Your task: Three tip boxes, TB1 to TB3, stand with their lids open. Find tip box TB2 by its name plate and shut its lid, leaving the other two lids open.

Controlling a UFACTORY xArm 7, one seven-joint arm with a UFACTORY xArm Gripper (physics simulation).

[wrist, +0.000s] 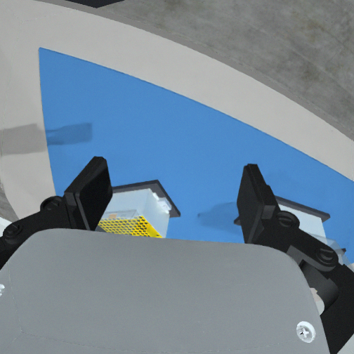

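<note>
A tip box with a yellow tip rack stands on a dark base, low in the view between the fingers; its lower part is hidden behind the gripper body. A second tip box on a dark base is at the right, partly behind the right finger. A clear edge shows beside it at the far right; which box it belongs to I cannot tell. No name plate can be read, so I cannot tell which box is TB2. My gripper is open and empty, its fingers wide apart above the blue mat.
The blue mat lies on a pale table top with a curved edge. Grey floor shows beyond it. Shadows fall on the mat at the left and between the two boxes. A dark object shows at the top edge.
</note>
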